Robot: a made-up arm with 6 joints.
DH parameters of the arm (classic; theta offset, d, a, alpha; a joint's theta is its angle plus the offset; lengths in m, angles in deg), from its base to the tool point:
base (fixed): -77.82 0 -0.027 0
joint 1: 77.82 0.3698 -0.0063 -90
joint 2: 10.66 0 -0.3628 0
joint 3: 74.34 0.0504 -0.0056 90
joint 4: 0 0.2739 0.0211 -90
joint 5: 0 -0.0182 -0.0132 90
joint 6: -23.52 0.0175 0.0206 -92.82
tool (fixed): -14.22 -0.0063 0 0
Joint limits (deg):
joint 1: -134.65..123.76
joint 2: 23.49..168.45
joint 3: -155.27..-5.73
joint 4: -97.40..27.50
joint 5: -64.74..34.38
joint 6: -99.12..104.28
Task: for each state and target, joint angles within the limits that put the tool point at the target. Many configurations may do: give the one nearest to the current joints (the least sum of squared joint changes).
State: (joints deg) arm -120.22 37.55 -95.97 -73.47 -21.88 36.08
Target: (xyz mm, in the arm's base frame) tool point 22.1 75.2 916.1
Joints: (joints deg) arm -98.77 44.93 -94.05 -68.97 -14.44 33.95
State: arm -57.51 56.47 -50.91 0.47 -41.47 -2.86
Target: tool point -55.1 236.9 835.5
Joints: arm -73.53 23.49 -88.35 -3.71 -64.74 -26.30
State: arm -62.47 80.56 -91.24 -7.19 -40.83 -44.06
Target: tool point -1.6 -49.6 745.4
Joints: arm -95.02 47.86 -55.31 -1.67 -43.26 -44.84
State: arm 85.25 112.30 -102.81 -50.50 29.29 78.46
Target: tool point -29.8 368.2 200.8
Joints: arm 90.16 150.24 -59.08 -46.25 30.38 79.34
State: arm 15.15 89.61 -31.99 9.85 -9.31 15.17
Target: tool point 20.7 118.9 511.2
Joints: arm 51.29 60.23 -17.49 21.93 -5.44 22.37
